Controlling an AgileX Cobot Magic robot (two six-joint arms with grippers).
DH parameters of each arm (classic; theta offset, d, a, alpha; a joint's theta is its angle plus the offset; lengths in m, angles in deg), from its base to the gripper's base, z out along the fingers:
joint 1: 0 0.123 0 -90
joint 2: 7.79 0 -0.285 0
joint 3: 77.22 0 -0.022 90
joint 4: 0 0.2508 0 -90
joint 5: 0 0 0.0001 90
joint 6: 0 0.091 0 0
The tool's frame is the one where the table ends.
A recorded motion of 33 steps. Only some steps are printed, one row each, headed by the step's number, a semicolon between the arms.
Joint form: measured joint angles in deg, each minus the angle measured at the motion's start. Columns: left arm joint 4, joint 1, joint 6, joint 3, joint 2, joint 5; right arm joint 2, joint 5, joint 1, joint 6, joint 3, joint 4.
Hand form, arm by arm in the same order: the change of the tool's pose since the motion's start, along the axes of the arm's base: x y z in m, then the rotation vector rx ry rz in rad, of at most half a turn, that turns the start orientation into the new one. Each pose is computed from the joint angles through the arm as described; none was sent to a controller.
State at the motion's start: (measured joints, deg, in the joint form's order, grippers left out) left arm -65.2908 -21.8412 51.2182 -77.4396 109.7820 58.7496; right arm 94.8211 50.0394 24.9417 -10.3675 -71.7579 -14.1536
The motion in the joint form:
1: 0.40 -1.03 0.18 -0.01 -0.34 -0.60; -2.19 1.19 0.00 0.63 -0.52 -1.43
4: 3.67 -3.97 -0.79 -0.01 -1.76 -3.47; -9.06 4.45 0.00 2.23 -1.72 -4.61
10: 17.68 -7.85 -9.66 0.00 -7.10 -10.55; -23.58 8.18 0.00 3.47 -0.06 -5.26
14: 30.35 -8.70 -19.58 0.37 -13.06 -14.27; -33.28 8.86 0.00 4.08 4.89 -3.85
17: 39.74 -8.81 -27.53 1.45 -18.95 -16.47; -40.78 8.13 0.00 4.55 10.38 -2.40
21: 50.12 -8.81 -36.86 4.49 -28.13 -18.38; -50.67 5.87 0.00 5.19 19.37 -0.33
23: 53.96 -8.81 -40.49 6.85 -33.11 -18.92; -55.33 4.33 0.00 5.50 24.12 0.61
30: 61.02 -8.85 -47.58 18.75 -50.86 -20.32; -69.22 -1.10 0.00 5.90 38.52 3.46
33: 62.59 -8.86 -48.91 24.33 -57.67 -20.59; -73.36 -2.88 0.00 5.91 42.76 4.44
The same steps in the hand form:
1: -0.0036 -0.0054 0.0017 0.0057 -0.0163 -0.0145; -0.0046 -0.0043 0.0153 -0.0068 -0.0356 -0.0078
4: -0.0138 -0.0182 0.0073 0.0513 -0.0747 -0.0413; -0.0237 -0.0185 0.0593 -0.0088 -0.1390 -0.0379
10: -0.0289 -0.0222 0.0305 0.2049 -0.2225 -0.0104; -0.0816 -0.0475 0.1192 0.0627 -0.2904 -0.0818
14: -0.0379 -0.0077 0.0603 0.3023 -0.3369 0.0777; -0.1243 -0.0655 0.1299 0.1236 -0.3425 -0.0970
17: -0.0493 0.0100 0.0882 0.3493 -0.4268 0.1701; -0.1553 -0.0777 0.1253 0.1729 -0.3722 -0.1004
21: -0.0747 0.0378 0.1230 0.3725 -0.5315 0.2926; -0.1917 -0.0911 0.1050 0.2368 -0.4021 -0.0983
23: -0.0916 0.0524 0.1360 0.3717 -0.5719 0.3436; -0.2068 -0.0965 0.0910 0.2661 -0.4155 -0.0956
30: -0.1579 0.1000 0.1477 0.3412 -0.6602 0.4545; -0.2439 -0.1087 0.0416 0.3542 -0.4644 -0.0794
33: -0.1828 0.1166 0.1398 0.3351 -0.6815 0.4760; -0.2527 -0.1111 0.0255 0.3832 -0.4814 -0.0734

